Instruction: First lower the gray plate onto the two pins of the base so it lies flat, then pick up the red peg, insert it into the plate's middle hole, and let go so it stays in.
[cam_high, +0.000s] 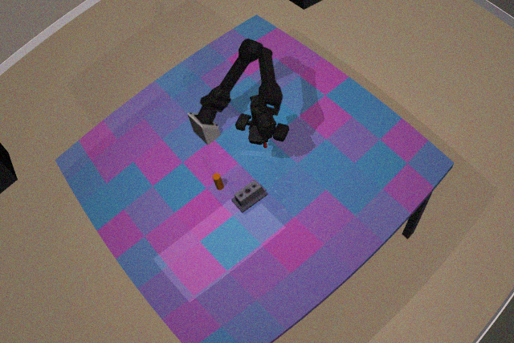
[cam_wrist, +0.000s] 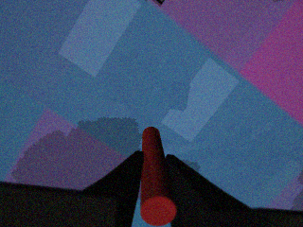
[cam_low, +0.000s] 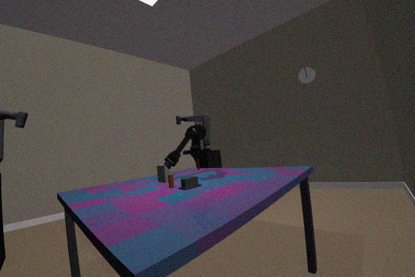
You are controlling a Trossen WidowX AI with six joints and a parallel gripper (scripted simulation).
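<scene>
My gripper tip is 16 cm to the left of the gray plate, 10 cm short of it and 7 cm above it. Round my gripper tip: red peg: right at my gripper tip; orange cylinder: 22 cm to the right, 8 cm below, 1 cm behind; dark base: 16 cm to the right, 11 cm below, 10 cm ahead.
</scene>
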